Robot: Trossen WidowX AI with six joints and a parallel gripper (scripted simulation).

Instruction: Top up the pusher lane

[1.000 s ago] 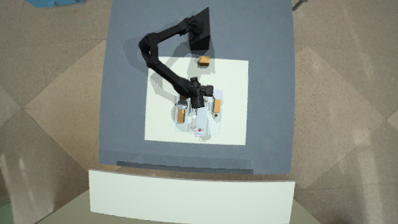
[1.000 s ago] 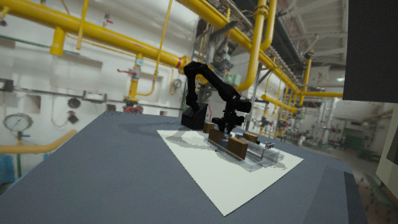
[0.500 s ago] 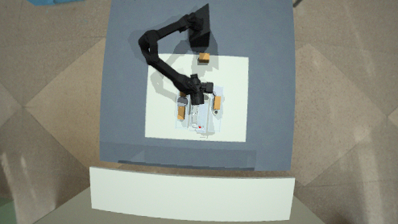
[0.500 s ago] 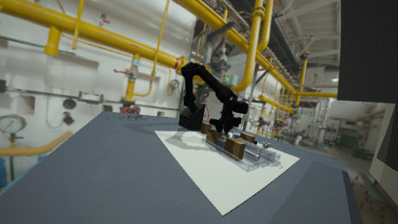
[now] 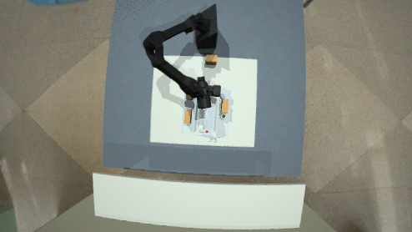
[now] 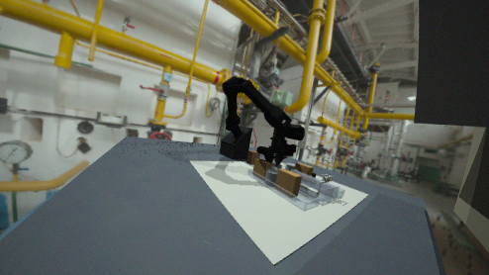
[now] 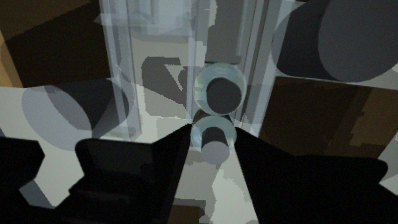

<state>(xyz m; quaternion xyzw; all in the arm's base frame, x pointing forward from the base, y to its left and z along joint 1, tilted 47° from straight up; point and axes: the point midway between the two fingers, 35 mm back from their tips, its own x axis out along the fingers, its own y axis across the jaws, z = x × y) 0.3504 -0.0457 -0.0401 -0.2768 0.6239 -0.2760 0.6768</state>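
My gripper tip is 14 cm short of the clear lane rack, 2 cm to the right of it and 1 cm above it. Round my gripper tip: brown box (19 cm behind, 4 cm to the left, 1 cm above).
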